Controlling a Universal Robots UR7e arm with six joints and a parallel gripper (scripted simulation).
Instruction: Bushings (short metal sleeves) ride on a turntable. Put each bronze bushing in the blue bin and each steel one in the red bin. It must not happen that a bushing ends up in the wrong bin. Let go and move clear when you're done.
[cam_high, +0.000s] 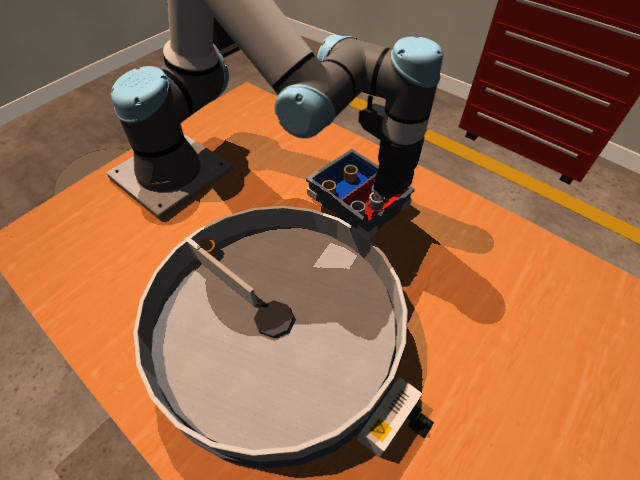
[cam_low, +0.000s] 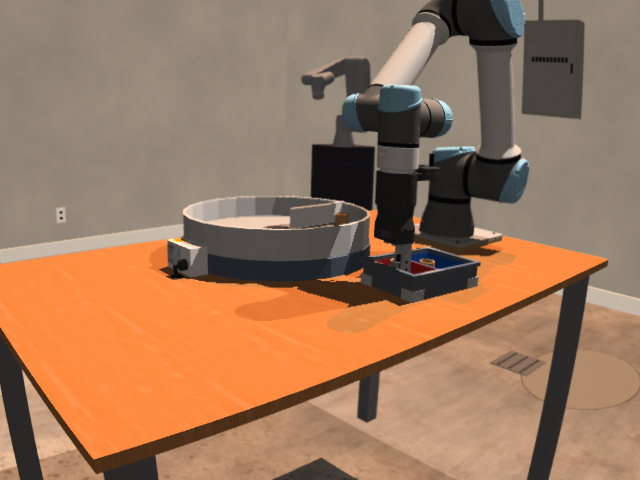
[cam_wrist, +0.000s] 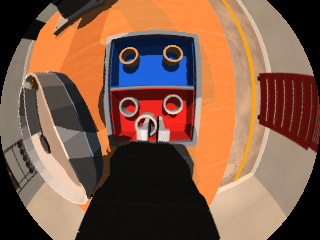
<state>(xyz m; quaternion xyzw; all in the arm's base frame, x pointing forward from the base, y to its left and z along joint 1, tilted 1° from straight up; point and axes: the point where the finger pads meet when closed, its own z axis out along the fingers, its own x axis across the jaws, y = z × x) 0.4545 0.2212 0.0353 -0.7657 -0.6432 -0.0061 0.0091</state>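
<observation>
Right now my hand is 6 cm past the bin and 3 cm above it. Round my hand: turntable: 3 cm ahead, 35 cm to the right.
</observation>
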